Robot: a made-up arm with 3 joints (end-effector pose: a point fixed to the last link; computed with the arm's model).
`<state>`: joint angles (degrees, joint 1 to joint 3).
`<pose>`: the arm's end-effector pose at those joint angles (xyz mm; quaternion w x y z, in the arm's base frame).
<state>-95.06 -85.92 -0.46</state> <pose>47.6 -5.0 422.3 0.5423 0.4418 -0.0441 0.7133</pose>
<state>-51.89 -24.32 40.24</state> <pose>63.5 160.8 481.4 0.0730 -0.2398 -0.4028 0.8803</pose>
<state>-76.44 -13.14 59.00</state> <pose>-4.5 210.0 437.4 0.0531 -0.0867 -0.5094 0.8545</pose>
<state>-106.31 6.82 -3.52</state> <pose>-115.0 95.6 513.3 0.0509 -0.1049 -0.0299 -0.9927</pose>
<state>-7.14 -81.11 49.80</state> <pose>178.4 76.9 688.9 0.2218 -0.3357 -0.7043 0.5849</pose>
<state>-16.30 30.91 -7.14</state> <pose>10.6 79.0 440.9 0.1085 0.7138 -0.1910 -0.6651</pose>
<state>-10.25 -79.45 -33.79</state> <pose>54.4 -37.6 673.6 0.3901 -0.0902 -0.1176 0.9088</pose>
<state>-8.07 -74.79 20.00</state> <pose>129.9 47.7 649.3 0.2752 -0.2988 -0.5041 0.7622</pose>
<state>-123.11 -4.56 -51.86</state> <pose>-42.1 85.3 612.0 0.1062 -0.2903 -0.4204 -0.8531</pose>
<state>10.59 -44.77 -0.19</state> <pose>40.5 65.8 642.8 0.1637 -0.5655 -0.2568 0.7664</pose>
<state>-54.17 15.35 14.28</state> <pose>-35.6 117.0 434.5 0.1433 0.3659 0.0686 -0.9170</pose>
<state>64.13 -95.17 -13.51</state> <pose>-76.0 -43.0 733.3 0.1217 -0.5480 -0.5164 0.6467</pose>
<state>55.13 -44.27 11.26</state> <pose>-23.0 83.9 694.0 0.0281 0.8174 0.3442 -0.4611</pose>
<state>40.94 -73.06 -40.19</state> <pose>-80.0 -28.9 698.1 0.3318 -0.4996 -0.2023 0.7742</pose>
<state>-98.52 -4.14 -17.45</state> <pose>-75.7 83.3 531.8 0.0140 0.0991 0.1493 0.9837</pose>
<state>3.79 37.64 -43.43</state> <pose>-14.6 60.5 422.6 0.1646 -0.8203 0.3823 0.3923</pose>
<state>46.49 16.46 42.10</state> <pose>122.3 169.3 617.4 0.3680 0.8773 -0.0005 -0.3080</pose>
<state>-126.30 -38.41 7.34</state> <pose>-63.2 85.1 461.8 0.2893 0.4636 -0.0047 0.8375</pose>
